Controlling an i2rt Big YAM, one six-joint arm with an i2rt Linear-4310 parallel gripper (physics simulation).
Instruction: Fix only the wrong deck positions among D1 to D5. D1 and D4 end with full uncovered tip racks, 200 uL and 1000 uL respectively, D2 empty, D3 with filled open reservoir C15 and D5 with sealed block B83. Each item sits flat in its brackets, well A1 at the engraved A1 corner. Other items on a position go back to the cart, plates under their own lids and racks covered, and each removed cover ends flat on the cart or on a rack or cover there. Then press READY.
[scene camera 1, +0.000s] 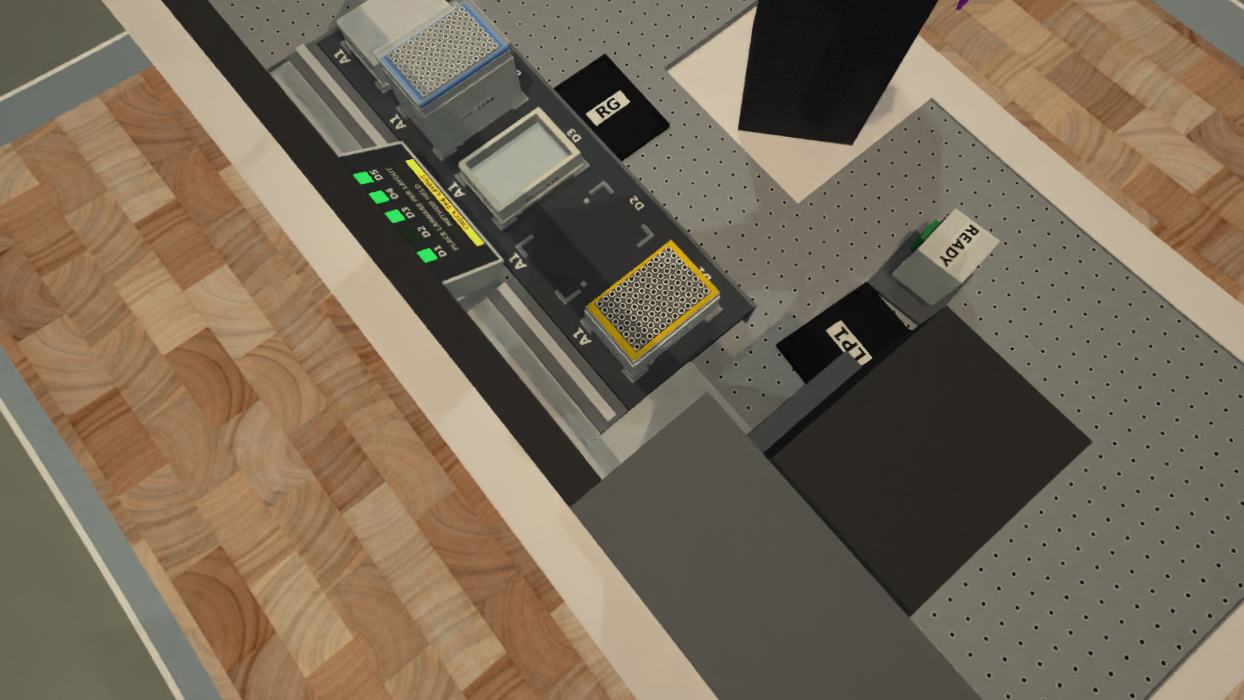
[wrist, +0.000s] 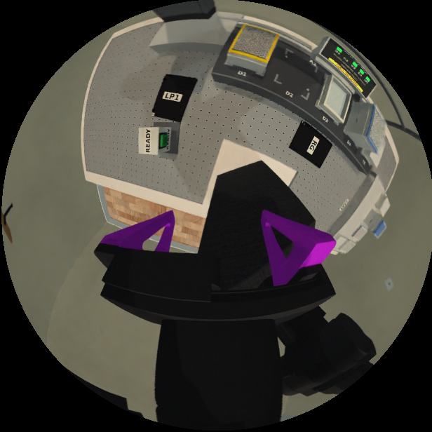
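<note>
A yellow-rimmed uncovered tip rack (scene camera 1: 654, 298) (wrist: 254, 43) sits at D1. D2 has bare brackets. An open reservoir with pale contents (scene camera 1: 521, 165) (wrist: 335, 98) sits at D3. A taller blue-rimmed uncovered tip rack (scene camera 1: 448, 53) (wrist: 367, 127) stands at D4. A pale plate (scene camera 1: 369, 33) shows in part at D5, behind that rack; its label is not readable. The READY button (scene camera 1: 929, 233) (wrist: 164, 140) is green, beside its white sign. My gripper (wrist: 217, 214) is open and empty, with its purple fingers wide apart, away from the deck; its fingers are almost wholly outside the scene view.
The display (scene camera 1: 426, 217) (wrist: 350, 66) shows green lamps for D1, D3, D4 and D5, D2 dark, and a yellow bar. Black pads LP1 (scene camera 1: 843, 335) (wrist: 174, 97) and RG (scene camera 1: 611, 106) (wrist: 310, 144) lie near the deck. Cart items (wrist: 379, 228) show at the wrist view's right edge.
</note>
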